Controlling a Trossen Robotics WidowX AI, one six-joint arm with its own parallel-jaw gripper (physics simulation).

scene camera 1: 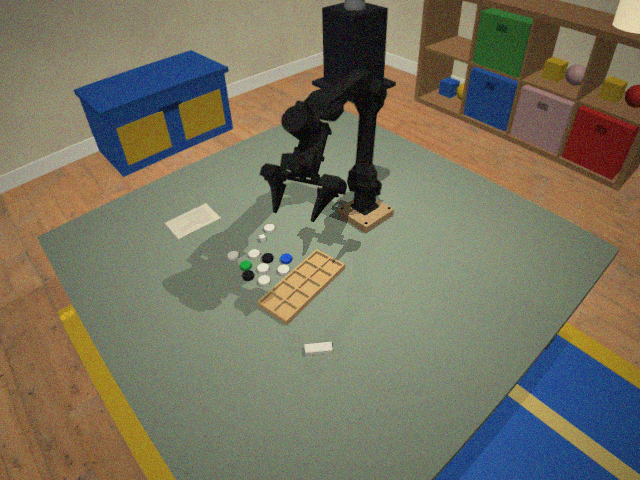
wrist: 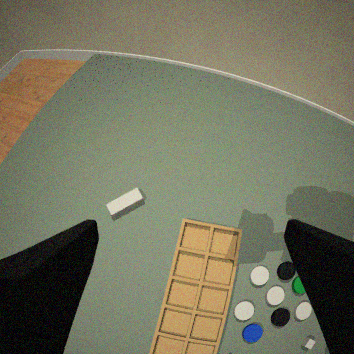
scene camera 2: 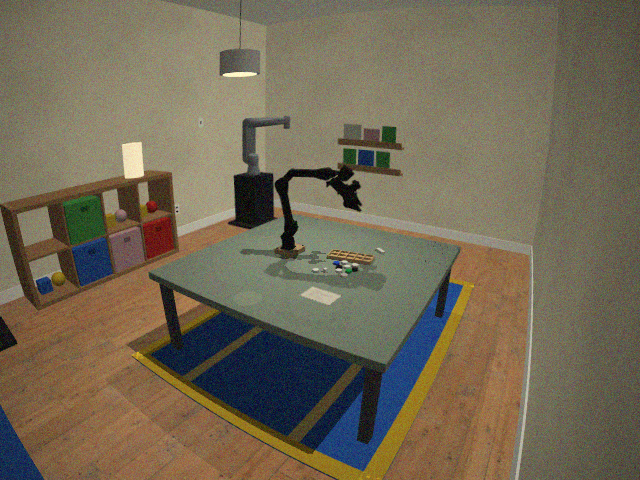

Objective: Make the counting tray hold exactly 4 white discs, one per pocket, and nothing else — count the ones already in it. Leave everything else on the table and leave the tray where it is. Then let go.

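Note:
The wooden counting tray (scene camera 1: pixel 315 295) (scene camera 2: pixel 349 260) (wrist: pixel 206 260) has two rows of pockets. The pockets that show are empty. Several white discs lie loose beside it, among them a white disc (scene camera 1: pixel 283 269) (wrist: pixel 244 310) close to its long side, a second white disc (scene camera 1: pixel 264 279) (wrist: pixel 259 275) and a third (scene camera 1: pixel 263 268) (wrist: pixel 275 295). My gripper (scene camera 1: pixel 294 215) (scene camera 2: pixel 357 206) (wrist: pixel 195 231) is open and empty, high above the table near tray and discs. In the wrist view, the right finger hides part of the disc group, and the tray's near end is cut off.
Among the white discs lie a blue disc (scene camera 1: pixel 286 258) (wrist: pixel 252 333), a green disc (scene camera 1: pixel 245 265), two black discs (scene camera 1: pixel 267 257) (scene camera 1: pixel 248 275) and a small white cube (scene camera 1: pixel 262 237) (wrist: pixel 310 343). A white block (scene camera 1: pixel 317 347) (wrist: pixel 125 201) lies beyond the tray. A pale sheet (scene camera 1: pixel 192 221) (scene camera 2: pixel 320 295) lies flat.

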